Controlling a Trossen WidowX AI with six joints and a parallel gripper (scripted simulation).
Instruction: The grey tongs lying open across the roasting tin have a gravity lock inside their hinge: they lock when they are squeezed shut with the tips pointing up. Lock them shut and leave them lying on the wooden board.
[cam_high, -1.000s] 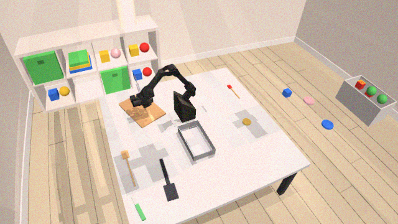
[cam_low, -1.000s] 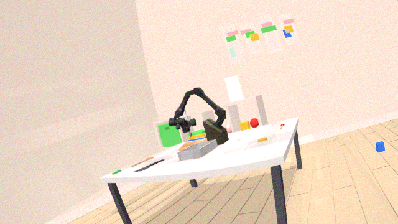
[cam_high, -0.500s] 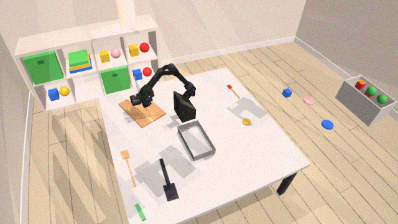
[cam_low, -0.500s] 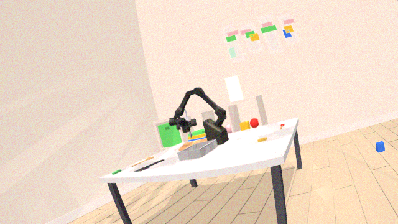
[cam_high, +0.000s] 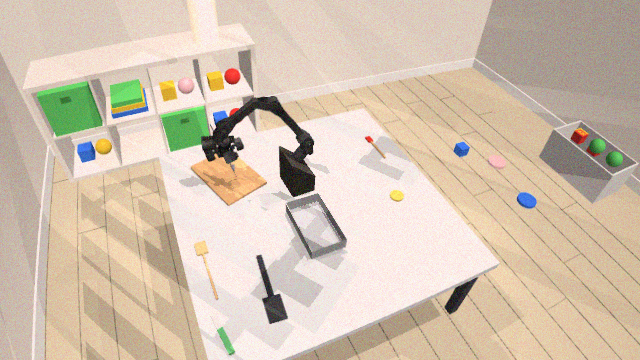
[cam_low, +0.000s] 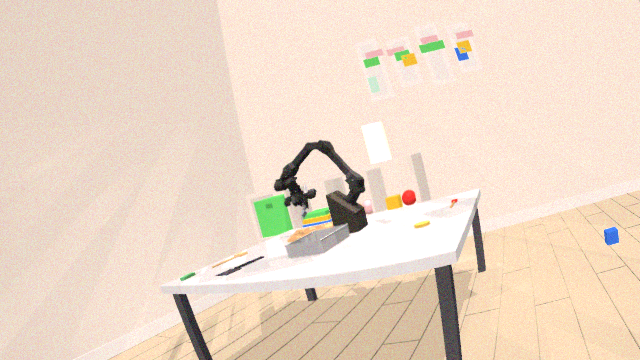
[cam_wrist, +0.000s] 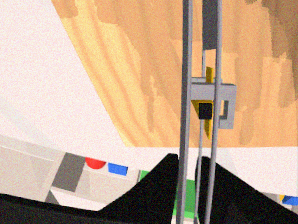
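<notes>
The yellow hinge piece is 5 cm ahead of my gripper tip, 1 cm to the left of it and 1 cm above it. The rest, counted from my gripper tip: grey roasting tin: 47 cm ahead, 33 cm to the left, 11 cm below; black spatula: 73 cm ahead, 14 cm below, 6 cm to the left; wooden board: 13 cm below, 1 cm ahead.
</notes>
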